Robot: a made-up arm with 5 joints. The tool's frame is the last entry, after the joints.
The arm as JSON. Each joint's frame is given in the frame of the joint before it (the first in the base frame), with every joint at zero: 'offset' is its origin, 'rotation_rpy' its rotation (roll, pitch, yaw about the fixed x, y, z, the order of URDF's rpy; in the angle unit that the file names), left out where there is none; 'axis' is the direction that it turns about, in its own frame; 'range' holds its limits. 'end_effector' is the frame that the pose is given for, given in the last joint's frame.
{
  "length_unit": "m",
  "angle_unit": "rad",
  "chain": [
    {
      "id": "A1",
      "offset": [
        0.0,
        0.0,
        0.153
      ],
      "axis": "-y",
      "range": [
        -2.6,
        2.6
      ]
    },
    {
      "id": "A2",
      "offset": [
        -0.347,
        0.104,
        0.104
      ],
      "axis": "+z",
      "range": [
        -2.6,
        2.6
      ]
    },
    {
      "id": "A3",
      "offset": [
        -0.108,
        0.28,
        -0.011
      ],
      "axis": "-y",
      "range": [
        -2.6,
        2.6
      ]
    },
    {
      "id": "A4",
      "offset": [
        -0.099,
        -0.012,
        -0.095
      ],
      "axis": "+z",
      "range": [
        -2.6,
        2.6
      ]
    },
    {
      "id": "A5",
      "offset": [
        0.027,
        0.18,
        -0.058
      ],
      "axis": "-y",
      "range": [
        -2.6,
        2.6
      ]
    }
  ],
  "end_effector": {
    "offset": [
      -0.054,
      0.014,
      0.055
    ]
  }
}
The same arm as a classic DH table. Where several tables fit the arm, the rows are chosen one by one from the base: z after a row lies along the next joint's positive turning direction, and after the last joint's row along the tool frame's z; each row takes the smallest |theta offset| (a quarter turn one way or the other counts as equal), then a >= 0, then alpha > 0; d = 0 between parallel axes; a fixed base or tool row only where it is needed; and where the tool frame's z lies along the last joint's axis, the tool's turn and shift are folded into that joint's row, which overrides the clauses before.
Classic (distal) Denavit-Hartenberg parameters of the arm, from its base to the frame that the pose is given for. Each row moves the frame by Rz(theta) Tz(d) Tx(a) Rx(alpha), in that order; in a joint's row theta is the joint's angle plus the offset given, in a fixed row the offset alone. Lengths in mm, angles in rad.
base (fixed): d 153, theta0 0, a 0, alpha 1.5708
A1: d -104, theta0 0, a -347, alpha -1.5708
A2: d 93, theta0 0, a -108, alpha 1.5708
A3: d -268, theta0 0, a -99, alpha -1.5708
A4: d -153, theta0 0, a 27, alpha 1.5708
A5: d -194, theta0 0, a -54, alpha -1.5708
tool (fixed): d 55, theta0 0, a 0, alpha 0
Joint limits (rad, base to tool): -2.6..2.6 -2.6..2.6 -2.6..2.6 -2.6..2.6 -2.6..2.6

